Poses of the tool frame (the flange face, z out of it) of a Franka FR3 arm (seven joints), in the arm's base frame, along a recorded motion.
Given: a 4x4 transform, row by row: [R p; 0 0 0 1], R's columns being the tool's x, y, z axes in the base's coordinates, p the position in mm. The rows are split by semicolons.
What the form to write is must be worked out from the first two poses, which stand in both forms.
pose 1, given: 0.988, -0.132, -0.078, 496; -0.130, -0.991, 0.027, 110; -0.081, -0.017, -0.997, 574; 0, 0, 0, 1
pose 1, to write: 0.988, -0.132, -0.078, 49.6; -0.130, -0.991, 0.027, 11.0; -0.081, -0.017, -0.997, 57.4; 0, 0, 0, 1
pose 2, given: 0.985, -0.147, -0.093, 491; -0.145, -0.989, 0.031, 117; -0.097, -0.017, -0.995, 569; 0, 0, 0, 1
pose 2, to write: 0.985, -0.147, -0.093, 49.1; -0.145, -0.989, 0.031, 11.7; -0.097, -0.017, -0.995, 56.9; 0, 0, 0, 1
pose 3, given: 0.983, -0.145, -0.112, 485; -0.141, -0.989, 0.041, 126; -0.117, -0.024, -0.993, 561; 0, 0, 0, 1
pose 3, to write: 0.983, -0.145, -0.112, 48.5; -0.141, -0.989, 0.041, 12.6; -0.117, -0.024, -0.993, 56.1; 0, 0, 0, 1
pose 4, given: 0.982, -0.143, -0.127, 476; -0.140, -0.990, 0.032, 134; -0.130, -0.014, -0.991, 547; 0, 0, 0, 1
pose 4, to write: 0.982, -0.143, -0.127, 47.6; -0.140, -0.990, 0.032, 13.4; -0.130, -0.014, -0.991, 54.7; 0, 0, 0, 1
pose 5, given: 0.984, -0.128, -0.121, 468; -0.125, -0.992, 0.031, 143; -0.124, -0.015, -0.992, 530; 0, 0, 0, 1
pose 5, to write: 0.984, -0.128, -0.121, 46.8; -0.125, -0.992, 0.031, 14.3; -0.124, -0.015, -0.992, 53.0; 0, 0, 0, 1
